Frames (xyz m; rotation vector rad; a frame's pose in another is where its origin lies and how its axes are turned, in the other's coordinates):
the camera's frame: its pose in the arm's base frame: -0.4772 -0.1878 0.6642 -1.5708 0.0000 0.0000
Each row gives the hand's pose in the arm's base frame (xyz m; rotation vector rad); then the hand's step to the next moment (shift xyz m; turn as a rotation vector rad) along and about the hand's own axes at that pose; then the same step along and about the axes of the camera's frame.
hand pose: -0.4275 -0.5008 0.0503 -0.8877 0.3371 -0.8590
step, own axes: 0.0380 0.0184 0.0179 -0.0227 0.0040 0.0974
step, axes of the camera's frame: 0.0438 0.0006 -0.0136 0.0447 -0.0542 0.0713
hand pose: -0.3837 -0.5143 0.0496 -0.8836 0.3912 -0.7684
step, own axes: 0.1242 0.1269 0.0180 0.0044 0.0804 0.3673
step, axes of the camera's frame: 0.1496 0.0920 -0.0317 0.2575 -0.1516 0.2283
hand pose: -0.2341 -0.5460 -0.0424 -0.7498 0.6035 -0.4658
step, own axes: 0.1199 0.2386 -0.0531 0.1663 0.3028 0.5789
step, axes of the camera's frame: 0.0957 0.2482 0.0579 0.5542 -0.0546 0.3800
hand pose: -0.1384 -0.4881 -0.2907 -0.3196 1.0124 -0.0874
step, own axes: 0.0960 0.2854 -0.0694 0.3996 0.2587 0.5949
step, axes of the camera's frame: -0.0291 0.1988 0.2347 0.6948 0.1153 0.2906
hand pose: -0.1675 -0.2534 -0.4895 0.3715 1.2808 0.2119
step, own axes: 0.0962 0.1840 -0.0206 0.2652 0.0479 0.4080
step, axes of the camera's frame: 0.0163 0.0199 0.2071 0.4675 0.1210 0.0767
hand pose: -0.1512 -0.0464 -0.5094 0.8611 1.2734 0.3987
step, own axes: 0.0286 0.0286 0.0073 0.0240 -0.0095 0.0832
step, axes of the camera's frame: 0.0204 -0.0027 0.0356 0.0832 0.0191 -0.0175
